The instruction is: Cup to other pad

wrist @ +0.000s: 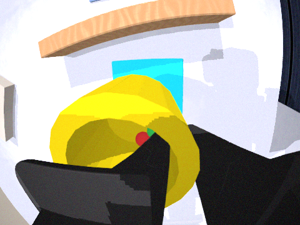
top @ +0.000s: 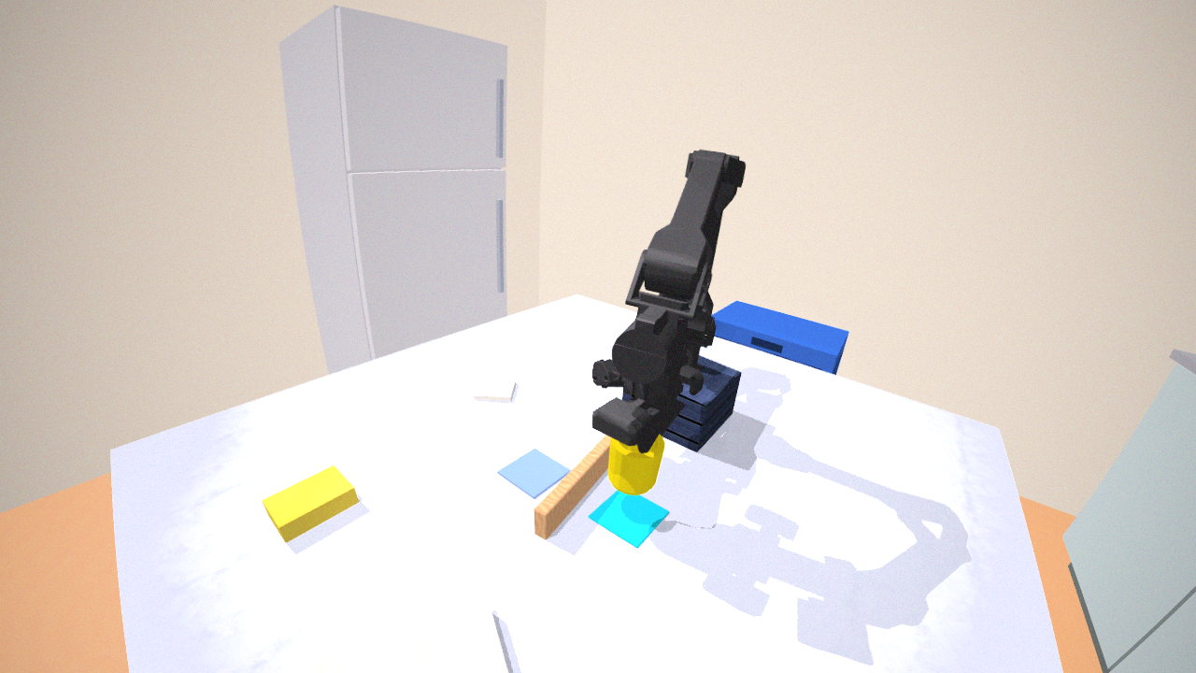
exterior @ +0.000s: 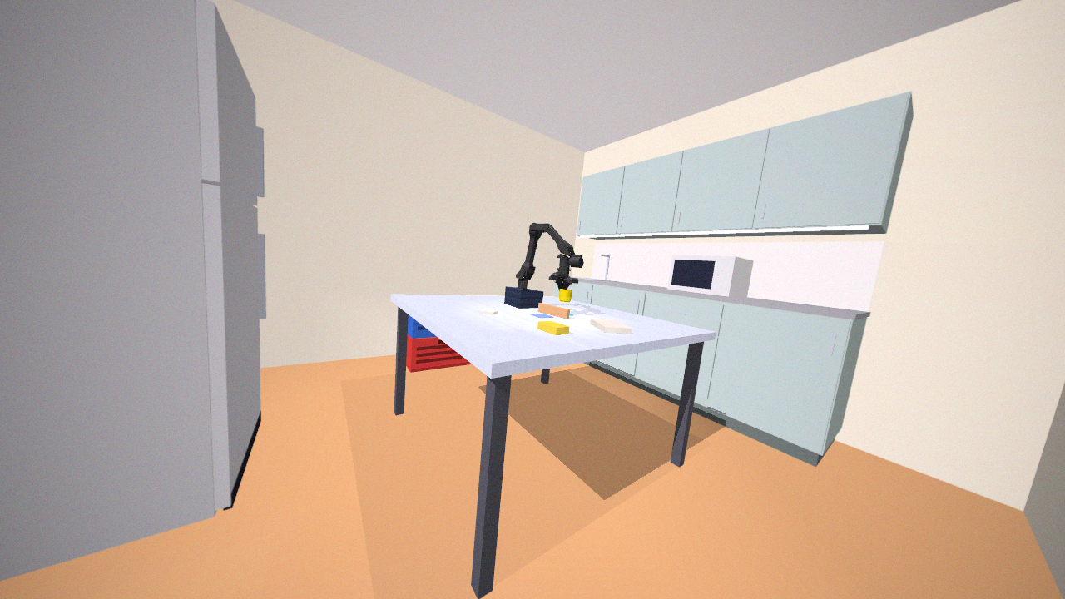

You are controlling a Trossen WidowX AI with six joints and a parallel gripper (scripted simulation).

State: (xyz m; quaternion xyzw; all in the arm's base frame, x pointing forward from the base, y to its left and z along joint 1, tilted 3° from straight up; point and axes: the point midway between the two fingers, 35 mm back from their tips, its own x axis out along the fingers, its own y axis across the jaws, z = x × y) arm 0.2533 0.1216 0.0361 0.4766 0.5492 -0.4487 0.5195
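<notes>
Now: the wooden bar 9 cm below my gripper tip, 8 cm to the right of it and 5 cm ahead of it. Round my gripper tip: light blue pad: 16 cm to the right, 11 cm below, 7 cm ahead; then yellow cup: 2 cm ahead; then red marble: 2 cm to the left, 2 cm below, 2 cm ahead.
</notes>
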